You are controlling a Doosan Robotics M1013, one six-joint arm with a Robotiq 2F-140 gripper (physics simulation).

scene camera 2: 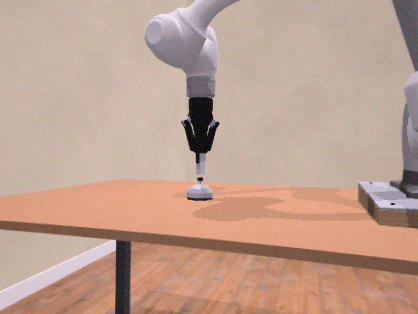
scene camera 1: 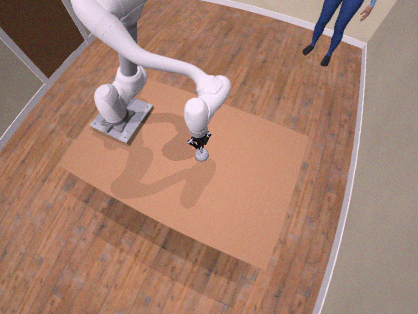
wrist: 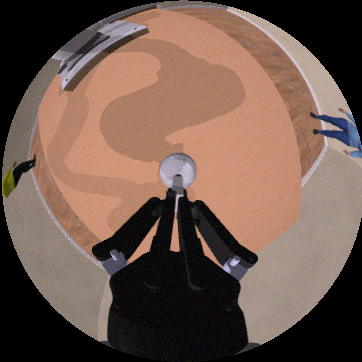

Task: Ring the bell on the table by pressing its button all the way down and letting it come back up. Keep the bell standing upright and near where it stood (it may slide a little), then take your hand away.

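Places are measured from the arm's base along level axes (x left, y back, z up), in metres.
Where they show: gripper, fingertip midpoint: (scene camera 2: 200, 174) (scene camera 1: 201, 150) (wrist: 176, 182); arm's base, link origin: (scene camera 1: 118, 118).
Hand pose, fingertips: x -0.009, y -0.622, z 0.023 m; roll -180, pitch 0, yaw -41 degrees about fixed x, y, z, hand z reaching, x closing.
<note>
Each offset is from my fingertips to the centre of the thing. Level surfaces: height alone.
The bell @(dy +0.000, dx +0.001, dz -0.043 m) (scene camera 1: 201, 156) (scene camera 2: 200, 192) (wrist: 172, 164), a pale grey dome on a dark base, stands upright on the table @(dz -0.076 m) (scene camera 1: 250, 200) (scene camera 2: 75, 205) (wrist: 250, 165). Its small black button @(dy +0.000, dx +0.001, dz -0.015 m) (scene camera 2: 200, 179) stands up on a thin stem above the dome; in the wrist view it is mostly hidden by the fingertips. My gripper (scene camera 1: 201, 148) (scene camera 2: 200, 173) (wrist: 176, 182) is shut with nothing between the fingers and points straight down over the bell. In scene camera 2 the fingertips are right above the button, with a very small gap showing between them.
The arm's base plate (scene camera 1: 137, 116) (scene camera 2: 385, 202) (wrist: 135, 31) is on the table, well to one side of the bell. A person in blue trousers (scene camera 1: 340, 25) (wrist: 334, 124) stands beyond the table. Another person in yellow (wrist: 9, 181) shows at the wrist view's left edge.
</note>
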